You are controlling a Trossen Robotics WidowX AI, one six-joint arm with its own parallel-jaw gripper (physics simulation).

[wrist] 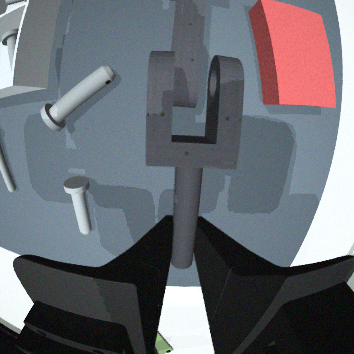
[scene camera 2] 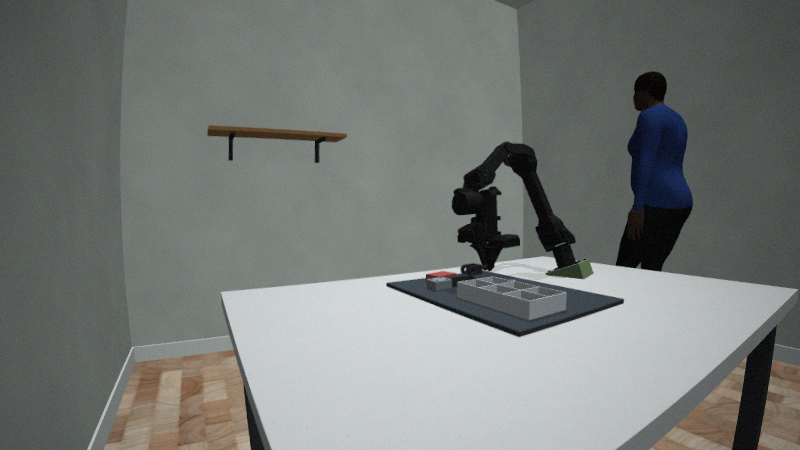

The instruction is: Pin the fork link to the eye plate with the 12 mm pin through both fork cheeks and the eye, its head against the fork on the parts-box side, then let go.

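Where they show: gripper, between the fingertips: (wrist: 182, 222) (scene camera 2: 487, 270); arm's base, origin of its link: (scene camera 2: 567, 265).
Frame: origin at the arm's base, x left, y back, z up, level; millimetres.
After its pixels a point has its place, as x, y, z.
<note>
My gripper (scene camera 2: 490, 266) @[-95, -285, 12] (wrist: 182, 222) @[-95, -285, 12] is shut on the round stem of the dark grey fork link (scene camera 2: 471, 269) @[-110, -336, 19] (wrist: 191, 154) @[-100, -328, 33]. The two fork cheeks point away from the fingers, up the wrist view. The grey eye plate (wrist: 190, 27) lies beyond, its near end showing between the cheeks from above; its height relative to them is unclear. A thick headed pin (wrist: 82, 95) @[-45, -361, -3] lies left of the fork, its head toward the lower left. A smaller headed pin (wrist: 80, 207) @[-26, -291, -4] lies nearer the fingers. Which is the 12 mm pin I cannot tell for certain.
The divided parts box (scene camera 2: 497, 302) @[97, -506, 0] (wrist: 37, 47) @[-15, -403, 0] stands left of the fork in the wrist view, on the dark mat (scene camera 2: 595, 303) @[223, -329, -16] (wrist: 120, 30) @[-68, -402, -16]. A red block (scene camera 2: 440, 274) @[-171, -391, 5] (wrist: 302, 55) @[-175, -378, 5] is at the right. A thin rod (wrist: 7, 167) @[48, -326, -12] lies at the left edge.
</note>
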